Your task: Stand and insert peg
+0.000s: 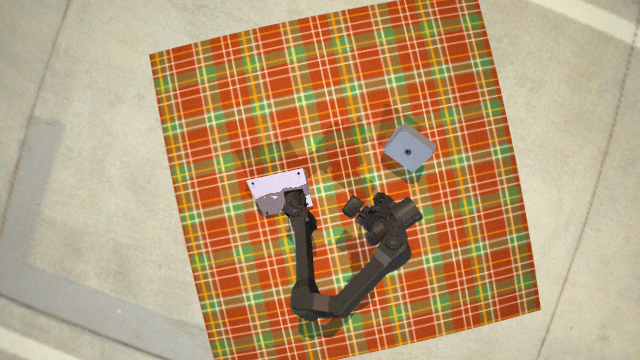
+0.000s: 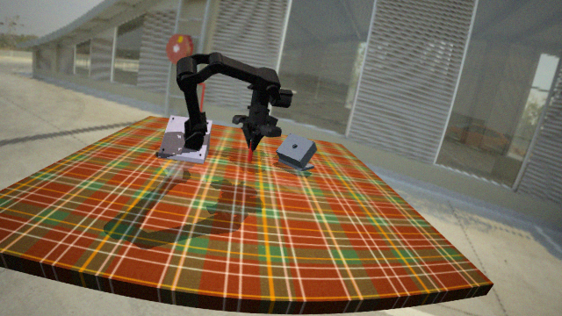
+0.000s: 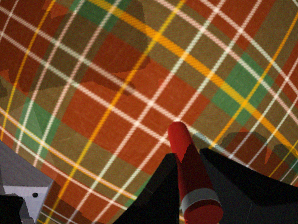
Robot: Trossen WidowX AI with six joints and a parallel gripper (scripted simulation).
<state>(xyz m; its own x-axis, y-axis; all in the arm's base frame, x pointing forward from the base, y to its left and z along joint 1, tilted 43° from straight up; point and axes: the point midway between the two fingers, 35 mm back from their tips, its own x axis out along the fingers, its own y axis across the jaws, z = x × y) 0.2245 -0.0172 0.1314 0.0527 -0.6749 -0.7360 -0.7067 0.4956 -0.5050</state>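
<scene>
Right now the grey sloped panel is 21 cm to the left of my gripper tip, 19 cm ahead of it and 3 cm below it. Also, from my gripper tip: red peg (2 cm above).
</scene>
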